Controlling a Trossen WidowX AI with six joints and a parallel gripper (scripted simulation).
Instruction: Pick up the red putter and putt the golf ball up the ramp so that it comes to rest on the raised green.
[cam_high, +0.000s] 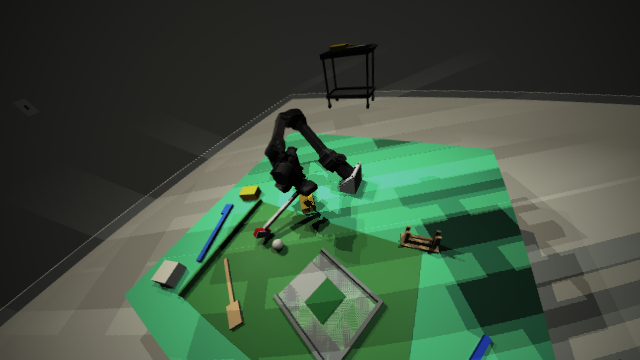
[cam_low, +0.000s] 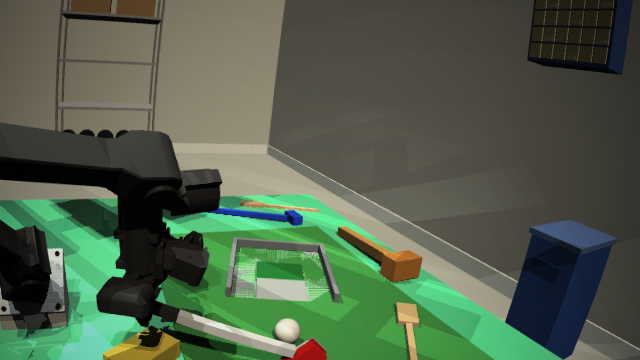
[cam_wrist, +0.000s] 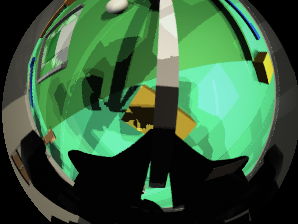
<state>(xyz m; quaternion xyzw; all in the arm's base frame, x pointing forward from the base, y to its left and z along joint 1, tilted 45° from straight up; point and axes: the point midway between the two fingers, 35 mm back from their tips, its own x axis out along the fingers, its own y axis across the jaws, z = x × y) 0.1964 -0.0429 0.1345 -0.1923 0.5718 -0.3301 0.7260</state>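
Right now my gripper tip is 11 cm short of the red putter and 3 cm to the left of it. The rest, counted from my gripper tip: white golf ball: 22 cm ahead, 5 cm below, 3 cm to the left.
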